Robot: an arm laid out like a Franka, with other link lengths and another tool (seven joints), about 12 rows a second.
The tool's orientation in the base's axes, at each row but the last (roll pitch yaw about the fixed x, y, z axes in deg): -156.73, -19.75, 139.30; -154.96, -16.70, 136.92; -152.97, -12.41, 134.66; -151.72, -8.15, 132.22; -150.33, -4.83, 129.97
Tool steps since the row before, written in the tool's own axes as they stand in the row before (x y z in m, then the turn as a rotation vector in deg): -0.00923, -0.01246, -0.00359, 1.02, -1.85, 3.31; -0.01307, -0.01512, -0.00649, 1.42, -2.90, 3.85; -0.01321, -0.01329, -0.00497, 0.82, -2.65, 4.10; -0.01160, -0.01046, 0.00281, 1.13, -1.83, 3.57; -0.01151, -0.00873, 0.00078, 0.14, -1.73, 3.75
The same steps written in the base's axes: 0.00215, -0.01508, 0.00462, -3.28, -1.14, -1.83; 0.00424, -0.01896, 0.00801, -4.38, -1.74, -1.76; 0.00384, -0.01751, 0.00738, -3.94, -2.03, -2.21; 0.00014, -0.01585, 0.00081, -3.41, -1.15, -2.09; 0.00146, -0.01415, 0.00266, -2.79, -1.90, -2.38
